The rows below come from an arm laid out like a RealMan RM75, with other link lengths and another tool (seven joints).
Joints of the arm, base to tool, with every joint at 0 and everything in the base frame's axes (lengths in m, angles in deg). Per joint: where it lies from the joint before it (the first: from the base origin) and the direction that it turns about. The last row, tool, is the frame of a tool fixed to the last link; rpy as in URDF.
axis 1: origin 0 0 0.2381 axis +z
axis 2: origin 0 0 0 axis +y
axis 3: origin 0 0 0.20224 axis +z
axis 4: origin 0 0 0 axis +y
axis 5: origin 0 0 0.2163 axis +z
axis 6: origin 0 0 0 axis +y
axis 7: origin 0 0 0.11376 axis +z
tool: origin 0.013 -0.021 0.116 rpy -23.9 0 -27.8
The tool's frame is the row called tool.
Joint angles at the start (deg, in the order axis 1, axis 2, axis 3, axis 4, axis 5, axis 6, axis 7):
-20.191, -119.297, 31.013, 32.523, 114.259, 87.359, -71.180
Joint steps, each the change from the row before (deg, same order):
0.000, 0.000, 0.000, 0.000, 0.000, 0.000, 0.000
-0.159, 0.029, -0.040, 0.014, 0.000, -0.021, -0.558
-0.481, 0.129, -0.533, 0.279, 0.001, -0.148, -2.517
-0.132, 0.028, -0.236, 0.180, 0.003, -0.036, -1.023
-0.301, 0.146, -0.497, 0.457, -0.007, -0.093, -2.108
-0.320, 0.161, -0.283, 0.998, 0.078, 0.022, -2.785
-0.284, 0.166, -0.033, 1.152, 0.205, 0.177, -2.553
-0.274, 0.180, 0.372, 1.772, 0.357, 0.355, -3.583
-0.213, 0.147, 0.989, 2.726, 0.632, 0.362, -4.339
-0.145, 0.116, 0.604, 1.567, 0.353, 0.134, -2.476
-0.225, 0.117, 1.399, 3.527, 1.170, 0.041, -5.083
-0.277, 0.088, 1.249, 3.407, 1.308, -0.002, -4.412
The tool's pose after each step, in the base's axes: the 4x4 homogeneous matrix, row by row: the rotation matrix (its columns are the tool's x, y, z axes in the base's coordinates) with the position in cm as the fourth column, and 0 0 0 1 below. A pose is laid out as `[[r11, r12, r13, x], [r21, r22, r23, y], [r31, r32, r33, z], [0, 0, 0, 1]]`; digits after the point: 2 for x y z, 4 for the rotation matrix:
[[0.3201, 0.6693, 0.6705, -26.56], [0.7111, -0.6374, 0.2968, 33.14], [0.6260, 0.3818, -0.6800, -2.92], [0, 0, 0, 1]]
[[0.3135, 0.6709, 0.6720, -26.52], [0.7142, -0.6330, 0.2988, 33.24], [0.6258, 0.3862, -0.6776, -2.89], [0, 0, 0, 1]]
[[0.2803, 0.6818, 0.6757, -26.52], [0.7248, -0.6118, 0.3168, 33.66], [0.6294, 0.4009, -0.6657, -2.56], [0, 0, 0, 1]]
[[0.2663, 0.6863, 0.6768, -26.54], [0.7286, -0.6031, 0.3248, 33.81], [0.6311, 0.4066, -0.6606, -2.41], [0, 0, 0, 1]]
[[0.2395, 0.6953, 0.6776, -26.60], [0.7344, -0.5863, 0.3420, 34.17], [0.6350, 0.4157, -0.6511, -2.00], [0, 0, 0, 1]]
[[0.2122, 0.7050, 0.6767, -26.62], [0.7423, -0.5667, 0.3576, 34.58], [0.6356, 0.4264, -0.6436, -1.49], [0, 0, 0, 1]]
[[0.1935, 0.7123, 0.6747, -26.58], [0.7503, -0.5505, 0.3661, 34.91], [0.6321, 0.4354, -0.6410, -1.03], [0, 0, 0, 1]]
[[0.1715, 0.7216, 0.6707, -26.47], [0.7643, -0.5270, 0.3716, 35.23], [0.6216, 0.4489, -0.6420, -0.52], [0, 0, 0, 1]]
[[0.1562, 0.7352, 0.6595, -26.31], [0.7819, -0.5001, 0.3723, 35.58], [0.6035, 0.4575, -0.6530, 0.03], [0, 0, 0, 1]]
[[0.1481, 0.7437, 0.6519, -26.22], [0.7909, -0.4848, 0.3735, 35.81], [0.5938, 0.4602, -0.6600, 0.37], [0, 0, 0, 1]]
[[0.1352, 0.7663, 0.6281, -26.11], [0.8093, -0.4511, 0.3762, 36.24], [0.5716, 0.4574, -0.6812, 0.98], [0, 0, 0, 1]]
[[0.1297, 0.7880, 0.6019, -25.95], [0.8225, -0.4245, 0.3785, 36.68], [0.5537, 0.4460, -0.7032, 1.59], [0, 0, 0, 1]]

